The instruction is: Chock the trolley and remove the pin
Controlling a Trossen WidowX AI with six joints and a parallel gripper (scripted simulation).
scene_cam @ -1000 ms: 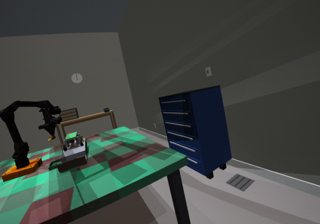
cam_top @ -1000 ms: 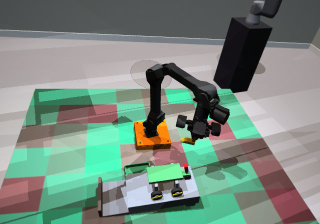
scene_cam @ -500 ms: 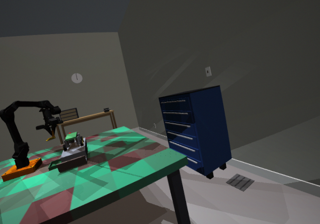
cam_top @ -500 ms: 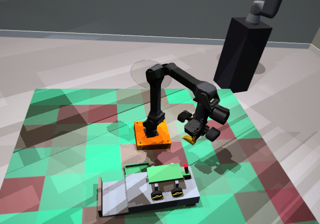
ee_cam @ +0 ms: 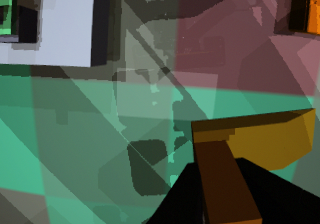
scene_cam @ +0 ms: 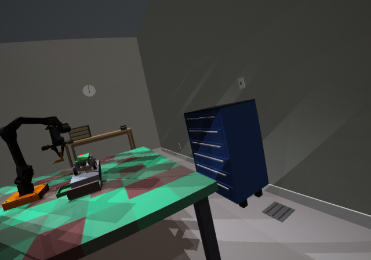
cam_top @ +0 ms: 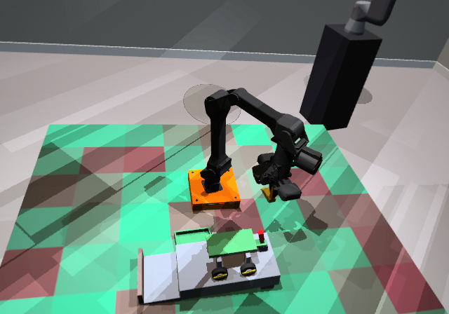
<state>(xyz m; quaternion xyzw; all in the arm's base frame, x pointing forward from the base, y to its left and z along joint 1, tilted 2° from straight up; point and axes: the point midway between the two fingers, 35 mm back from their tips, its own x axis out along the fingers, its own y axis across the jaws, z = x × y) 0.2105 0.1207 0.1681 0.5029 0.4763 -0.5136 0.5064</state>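
Right now my gripper tip is 18 cm to the left of the trolley, 12 cm short of it and 7 cm above it. From my gripper tip the other things lie so: red-headed stop pin 12 cm ahead, 9 cm to the right, 5 cm below; then grey ramp 19 cm to the right, 13 cm below, 12 cm ahead; then yellow chock 2 cm behind, 1 cm below.
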